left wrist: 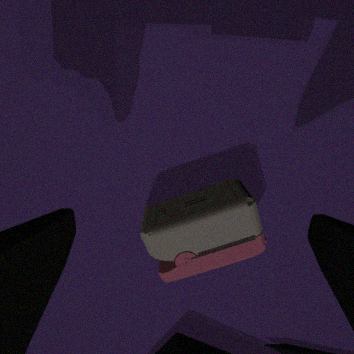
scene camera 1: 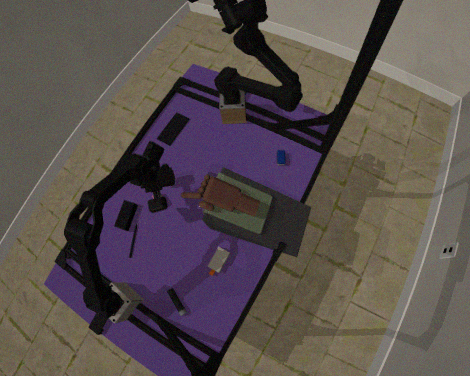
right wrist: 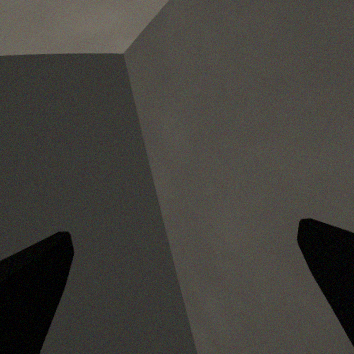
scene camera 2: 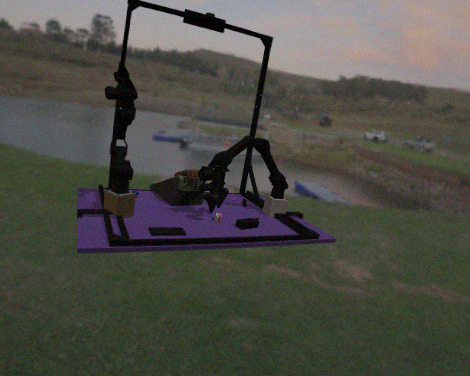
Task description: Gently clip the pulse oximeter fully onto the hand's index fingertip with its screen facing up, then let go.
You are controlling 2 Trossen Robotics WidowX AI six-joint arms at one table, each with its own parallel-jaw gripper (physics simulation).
Labels:
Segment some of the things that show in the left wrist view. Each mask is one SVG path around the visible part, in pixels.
My left gripper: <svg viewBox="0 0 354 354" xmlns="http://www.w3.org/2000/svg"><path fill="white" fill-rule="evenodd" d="M313 214L307 231L307 239L327 283L354 332L354 225L325 214ZM71 208L60 208L0 231L0 354L24 354L64 268L75 236L74 212Z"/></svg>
A pulse oximeter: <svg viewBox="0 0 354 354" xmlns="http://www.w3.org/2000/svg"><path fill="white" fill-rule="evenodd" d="M242 181L231 178L145 207L140 236L148 253L153 258L158 259L158 274L164 282L174 281L260 254L265 250L266 239L262 230L256 201Z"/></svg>

